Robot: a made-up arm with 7 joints.
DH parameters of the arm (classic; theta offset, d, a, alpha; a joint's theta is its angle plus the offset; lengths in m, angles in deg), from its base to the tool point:
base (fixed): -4.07 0 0 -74.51
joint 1: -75.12 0.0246 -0.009 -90
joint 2: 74 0.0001 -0.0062 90
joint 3: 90 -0.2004 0.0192 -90
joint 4: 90 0.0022 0.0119 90
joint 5: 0 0.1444 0 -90
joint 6: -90 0 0.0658 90
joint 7: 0 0 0 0
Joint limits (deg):
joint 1: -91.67..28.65
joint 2: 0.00..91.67
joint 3: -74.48..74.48
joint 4: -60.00..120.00
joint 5: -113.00..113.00
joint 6: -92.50..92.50
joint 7: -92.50..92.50
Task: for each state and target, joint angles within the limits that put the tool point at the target. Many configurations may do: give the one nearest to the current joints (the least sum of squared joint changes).
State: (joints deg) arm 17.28 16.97 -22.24 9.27 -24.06 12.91 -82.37
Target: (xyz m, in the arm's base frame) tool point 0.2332 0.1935 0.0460
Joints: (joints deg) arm -27.98 62.14 22.31 -11.35 -23.74 1.96 -82.37
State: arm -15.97 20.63 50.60 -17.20 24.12 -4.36 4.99
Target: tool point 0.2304 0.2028 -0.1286
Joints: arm -26.37 15.11 39.93 -0.46 24.15 -0.39 4.99
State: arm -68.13 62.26 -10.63 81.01 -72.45 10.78 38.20
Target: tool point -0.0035 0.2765 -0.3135
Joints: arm -19.48 39.65 -8.67 104.81 -70.78 17.01 38.20
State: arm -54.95 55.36 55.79 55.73 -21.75 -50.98 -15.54
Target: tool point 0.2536 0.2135 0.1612
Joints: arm -89.34 45.38 30.61 38.94 -14.27 -50.72 -15.54
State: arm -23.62 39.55 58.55 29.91 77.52 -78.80 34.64
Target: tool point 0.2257 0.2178 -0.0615
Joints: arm -36.01 38.90 51.31 16.71 72.92 -82.86 34.64
